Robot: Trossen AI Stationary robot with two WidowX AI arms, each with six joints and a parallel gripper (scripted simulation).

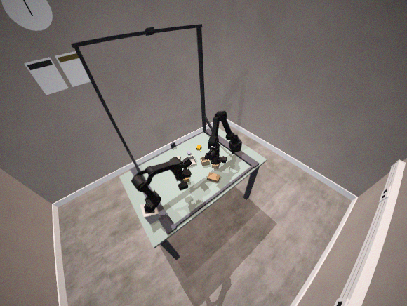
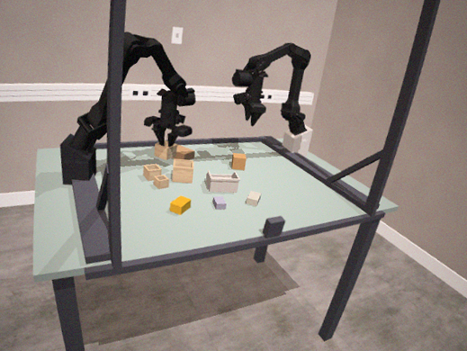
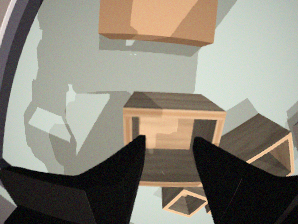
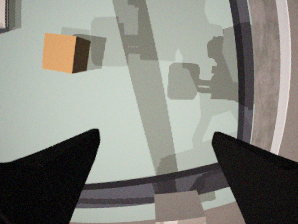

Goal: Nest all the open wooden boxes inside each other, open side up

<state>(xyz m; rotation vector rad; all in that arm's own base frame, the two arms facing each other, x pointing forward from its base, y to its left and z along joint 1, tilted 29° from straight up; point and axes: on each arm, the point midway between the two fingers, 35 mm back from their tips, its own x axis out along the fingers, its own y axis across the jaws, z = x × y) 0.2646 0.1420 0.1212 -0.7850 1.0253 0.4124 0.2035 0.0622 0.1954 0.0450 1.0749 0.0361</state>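
Right now the flat brown box is 90 mm to the right of my left hand, 90 mm below it and 60 mm ahead of it. Also, from my left hand: cream block (360 mm behind, 160 mm to the right, 90 mm below); then orange cube (270 mm to the right, 100 mm behind, 80 mm below); then purple block (340 mm behind, 90 mm below, 40 mm to the right).
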